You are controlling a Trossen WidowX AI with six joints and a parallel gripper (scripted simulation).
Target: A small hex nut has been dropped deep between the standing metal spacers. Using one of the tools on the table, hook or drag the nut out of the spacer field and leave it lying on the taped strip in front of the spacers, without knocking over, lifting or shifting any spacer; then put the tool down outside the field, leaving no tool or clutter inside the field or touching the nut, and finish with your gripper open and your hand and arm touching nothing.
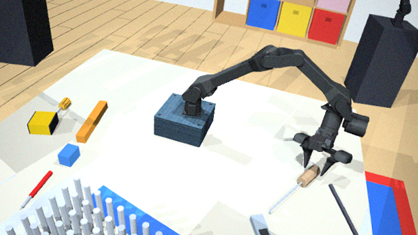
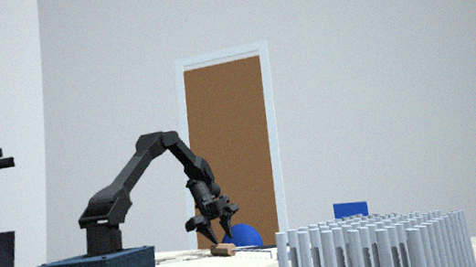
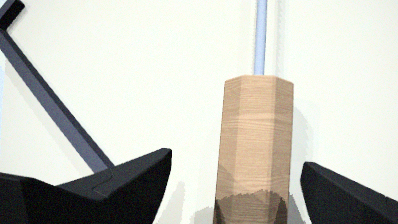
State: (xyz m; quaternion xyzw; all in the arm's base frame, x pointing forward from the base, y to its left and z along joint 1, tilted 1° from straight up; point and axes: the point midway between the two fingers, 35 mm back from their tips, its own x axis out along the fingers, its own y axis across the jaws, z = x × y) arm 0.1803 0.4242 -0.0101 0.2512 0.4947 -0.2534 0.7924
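Now: gripper tip 490 mm to the left of the blue taped strip, 250 mm short of it and 40 mm above it. Also, from my gripper tip: orange bar: 780 mm to the right, 140 mm behind, 30 mm below; blue cube: 780 mm to the right, 50 mm ahead, 20 mm below; grey block: 250 mm ahead, 160 mm to the right, 30 mm below.
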